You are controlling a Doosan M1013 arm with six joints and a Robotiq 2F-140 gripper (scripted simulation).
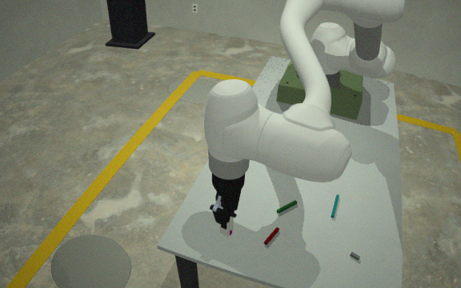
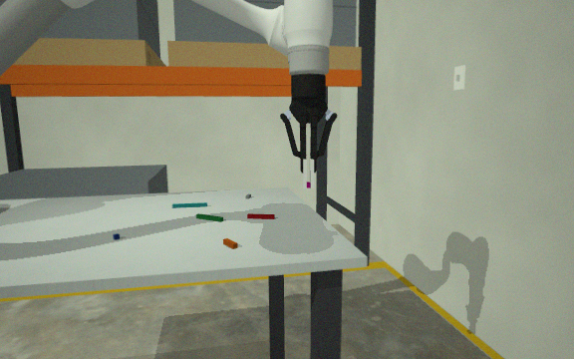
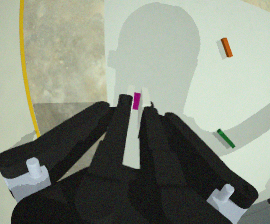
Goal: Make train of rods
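Right now my hand is 42 cm past the blue rod, 5 cm to the right of it and 13 cm above it. Round my hand: orange rod 19 cm behind, 7 cm to the right, 13 cm below; red rod 9 cm behind, 12 cm to the left, 13 cm below; magenta rod 1 cm to the left, 3 cm below.
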